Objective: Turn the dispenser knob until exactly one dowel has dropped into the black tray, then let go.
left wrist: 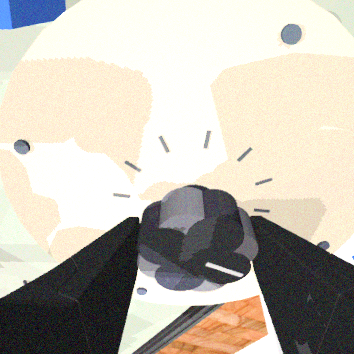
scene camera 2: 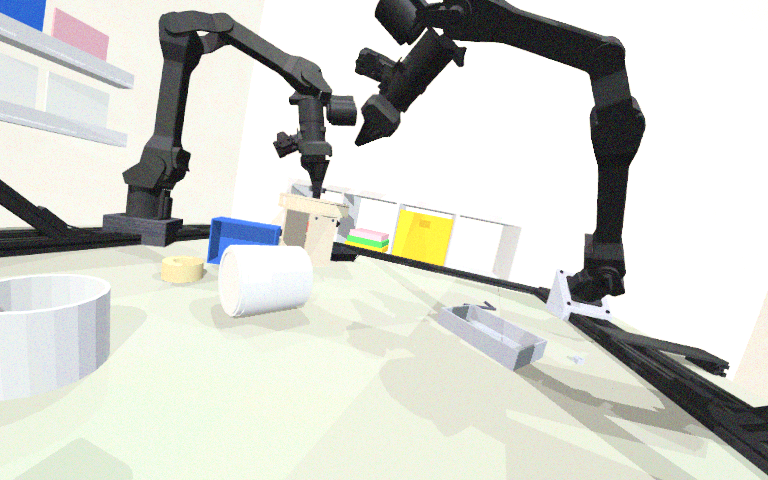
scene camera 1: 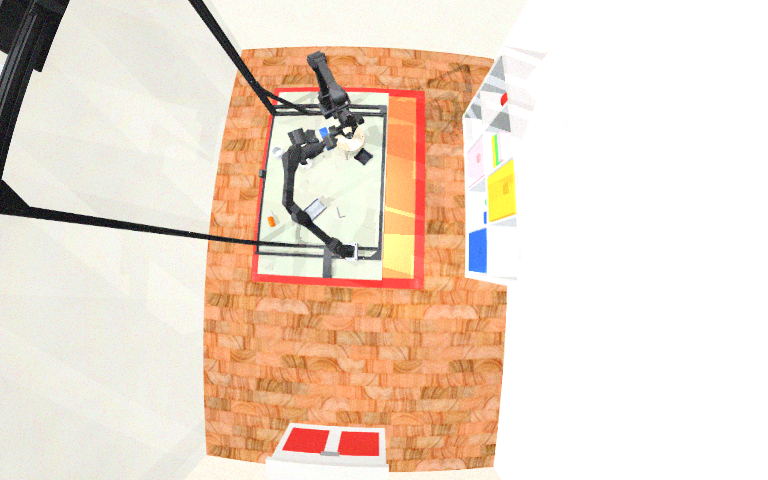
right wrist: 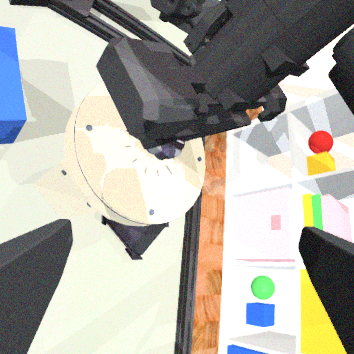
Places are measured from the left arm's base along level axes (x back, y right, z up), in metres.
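Pixels of known places: left gripper, fingertip midpoint: [left wrist: 193,226] [scene camera 2: 317,193] [scene camera 1: 349,136] [right wrist: 159,141]; right gripper, fingertip midpoint: [scene camera 2: 362,135] [right wrist: 188,234]; left arm's base at its link origin: [scene camera 2: 147,216] [scene camera 1: 327,106]; right arm's base at its link origin: [scene camera 2: 583,291] [scene camera 1: 350,251].
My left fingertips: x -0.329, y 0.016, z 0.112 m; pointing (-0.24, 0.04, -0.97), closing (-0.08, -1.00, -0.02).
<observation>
For each thing: its top centre in the pictures, then the offset to it from my left fingertips. "*": a spot on its surface instead.
- pale dispenser at its top centre: [left wrist: 193,205] [right wrist: 152,144] [scene camera 2: 316,198] [scene camera 1: 349,137] dx +0.000, dy +0.000, dz -0.012 m
- dark lobed knob at its top centre: [left wrist: 196,260] [right wrist: 169,136] [scene camera 2: 318,186] dx +0.000, dy +0.000, dz +0.016 m
- black tray at its top centre: [right wrist: 138,219] [scene camera 2: 339,249] [scene camera 1: 363,156] dx -0.085, dy -0.027, dz -0.135 m
- blue bin at its top centre: [scene camera 2: 248,222] dx +0.130, dy +0.102, dz -0.079 m
- tan roll at its top centre: [scene camera 2: 183,260] dx +0.202, dy +0.197, dz -0.134 m
- white cylinder at a spot on its surface: [scene camera 2: 271,280] * dx +0.083, dy +0.333, dz -0.107 m
- round white container at its top centre: [scene camera 2: 40,290] [scene camera 1: 276,150] dx +0.232, dy +0.399, dz -0.104 m
- grey tray at its top centre: [scene camera 2: 491,323] [scene camera 1: 314,208] dx -0.203, dy +0.388, dz -0.134 m
The pale dispenser [scene camera 1: 351,143] [scene camera 2: 323,240] [left wrist: 260,100] [right wrist: 122,185] has a round top with dark tick marks and a dark lobed knob [left wrist: 195,235] [right wrist: 169,151]. The knob's white line points to the lower right in the left wrist view. My left gripper [scene camera 2: 316,194] is shut on the knob, one finger on each side. The black tray [scene camera 1: 363,156] [scene camera 2: 342,253] [right wrist: 136,239] sits at the dispenser's foot; no dowel shows in its visible part in the right wrist view. My right gripper [scene camera 2: 360,142] [right wrist: 188,234] is open and empty, raised above and beside the dispenser, close to my left arm.
A blue bin [scene camera 2: 243,240] [right wrist: 10,85] stands beside the dispenser. A tan roll [scene camera 2: 181,270], a white cylinder [scene camera 2: 271,280] on its side and a round white container [scene camera 2: 62,339] are nearer the camera. A grey tray [scene camera 2: 480,338] lies towards the right arm's base. Shelves stand beyond the table.
</observation>
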